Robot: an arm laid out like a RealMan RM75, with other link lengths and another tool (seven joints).
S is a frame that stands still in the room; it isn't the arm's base.
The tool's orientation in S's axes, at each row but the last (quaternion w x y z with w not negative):
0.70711, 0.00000, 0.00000, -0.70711
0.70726, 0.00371, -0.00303, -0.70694
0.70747, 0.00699, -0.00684, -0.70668
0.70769, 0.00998, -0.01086, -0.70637
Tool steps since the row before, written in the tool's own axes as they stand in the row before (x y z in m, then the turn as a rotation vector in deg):
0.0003, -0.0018, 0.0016, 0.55, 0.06, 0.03
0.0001, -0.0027, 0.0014, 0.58, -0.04, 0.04
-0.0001, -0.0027, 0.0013, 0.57, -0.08, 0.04
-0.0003, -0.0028, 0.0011, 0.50, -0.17, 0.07
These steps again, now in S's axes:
-0.0018, -0.0003, 0.0016, 0.06, -0.55, 0.03
-0.0027, -0.0001, 0.0014, -0.04, -0.58, 0.04
-0.0027, 0.0001, 0.0012, -0.08, -0.57, 0.04
-0.0028, 0.0003, 0.0010, -0.17, -0.50, 0.07

